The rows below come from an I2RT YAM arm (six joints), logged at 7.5 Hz.
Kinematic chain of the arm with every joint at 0, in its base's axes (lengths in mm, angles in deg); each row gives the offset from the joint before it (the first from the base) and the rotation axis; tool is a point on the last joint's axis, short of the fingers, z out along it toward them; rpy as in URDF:
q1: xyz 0 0 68 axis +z
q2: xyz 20 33.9 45.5 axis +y
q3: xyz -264 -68.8 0 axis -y
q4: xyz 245 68.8 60 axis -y
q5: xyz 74 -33.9 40.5 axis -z
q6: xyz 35.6 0 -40.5 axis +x
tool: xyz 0 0 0 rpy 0 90 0
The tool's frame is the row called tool.
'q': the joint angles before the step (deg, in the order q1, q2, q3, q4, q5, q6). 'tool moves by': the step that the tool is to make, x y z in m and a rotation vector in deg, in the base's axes. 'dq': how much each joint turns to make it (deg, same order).
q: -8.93 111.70 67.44 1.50 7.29 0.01
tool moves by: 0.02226 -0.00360 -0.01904 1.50 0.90 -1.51
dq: 0.00 6.49 5.29 -0.18 0.17 2.03
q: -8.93 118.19 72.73 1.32 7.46 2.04
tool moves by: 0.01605 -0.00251 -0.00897 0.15 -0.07 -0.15
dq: 0.00 4.02 4.11 -0.07 0.00 0.22
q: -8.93 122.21 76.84 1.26 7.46 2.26
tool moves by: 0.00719 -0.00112 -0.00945 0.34 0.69 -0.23
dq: 0.00 2.50 1.95 -0.23 0.00 0.33
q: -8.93 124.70 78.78 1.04 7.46 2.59
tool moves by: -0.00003 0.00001 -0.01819 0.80 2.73 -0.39
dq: 0.00 2.43 0.31 -0.77 0.00 0.54
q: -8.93 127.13 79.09 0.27 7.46 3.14
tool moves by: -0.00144 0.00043 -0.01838 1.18 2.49 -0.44
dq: 0.00 2.32 0.00 -0.43 -0.30 0.85
